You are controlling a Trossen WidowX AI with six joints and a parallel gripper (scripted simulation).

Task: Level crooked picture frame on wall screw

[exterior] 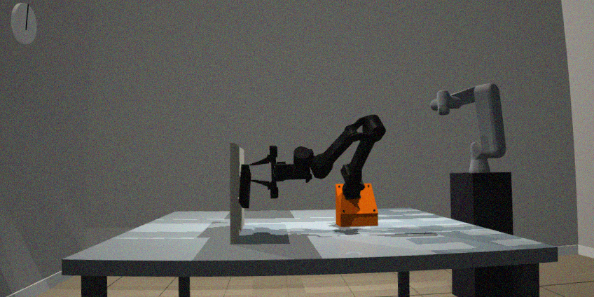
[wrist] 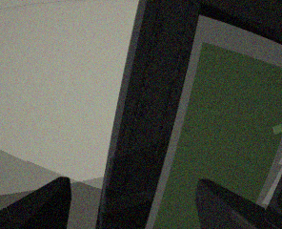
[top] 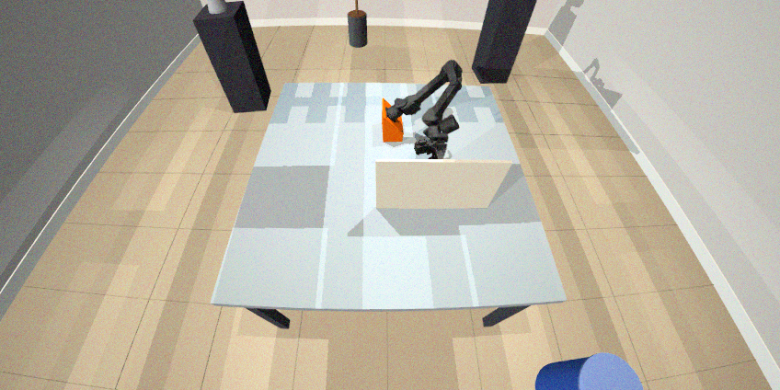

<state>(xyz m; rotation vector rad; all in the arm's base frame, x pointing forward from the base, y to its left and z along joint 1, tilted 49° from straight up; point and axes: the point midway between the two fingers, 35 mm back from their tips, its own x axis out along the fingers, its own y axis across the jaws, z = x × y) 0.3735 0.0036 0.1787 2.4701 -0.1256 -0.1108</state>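
Right now my gripper tip is 2 cm short of the picture frame and 5 cm above it. From my gripper tip the other things lie so: wall panel (3 cm ahead, 6 cm below).
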